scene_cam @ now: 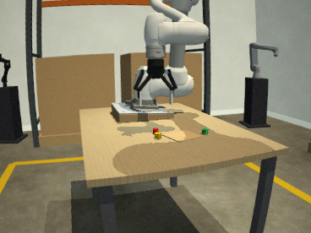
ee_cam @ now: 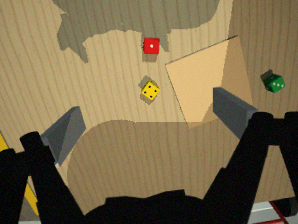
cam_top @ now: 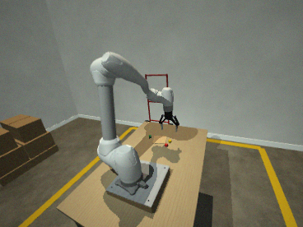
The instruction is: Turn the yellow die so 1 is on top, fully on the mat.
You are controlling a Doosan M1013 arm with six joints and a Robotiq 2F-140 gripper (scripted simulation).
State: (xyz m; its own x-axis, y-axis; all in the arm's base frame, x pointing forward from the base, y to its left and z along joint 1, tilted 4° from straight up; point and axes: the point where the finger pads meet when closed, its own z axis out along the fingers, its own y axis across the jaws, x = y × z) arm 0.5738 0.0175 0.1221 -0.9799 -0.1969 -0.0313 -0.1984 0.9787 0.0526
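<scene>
My hand is 15 cm above the yellow die, 2 cm short of it and 1 cm to the right of it. From my hand the other things lie so: green die 24 cm to the left, 15 cm below, 1 cm behind; tan mat 16 cm below, 12 cm to the left; red die 15 cm below, 6 cm behind.
</scene>
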